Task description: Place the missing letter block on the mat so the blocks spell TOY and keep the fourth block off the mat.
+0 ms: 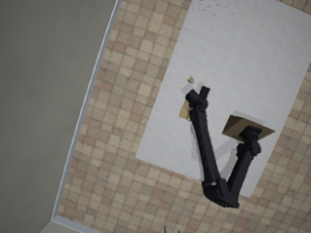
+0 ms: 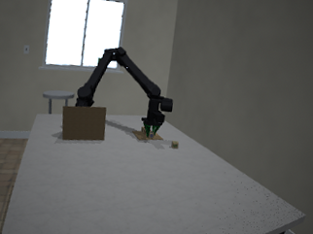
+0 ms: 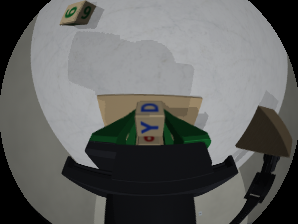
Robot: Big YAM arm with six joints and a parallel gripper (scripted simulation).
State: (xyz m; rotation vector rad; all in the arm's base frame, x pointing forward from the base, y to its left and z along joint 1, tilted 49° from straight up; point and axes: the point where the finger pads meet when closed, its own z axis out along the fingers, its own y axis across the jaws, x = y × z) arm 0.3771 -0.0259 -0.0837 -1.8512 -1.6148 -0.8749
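The mat is 5 cm to the left of my hand and 2 cm below it.
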